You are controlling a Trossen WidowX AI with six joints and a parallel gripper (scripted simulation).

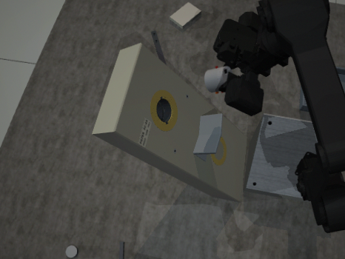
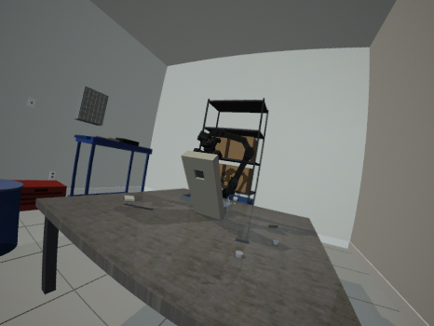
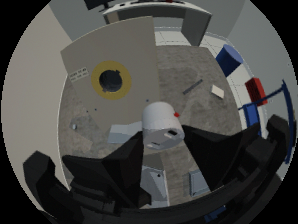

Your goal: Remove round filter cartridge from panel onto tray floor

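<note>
The tray lies 30 cm below my gripper tip, 28 cm behind it and 25 cm to the right of it. The rest, counted from my gripper tip: round filter cartridge (right at my gripper tip); block (39 cm to the right, 30 cm below, 22 cm ahead).
</note>
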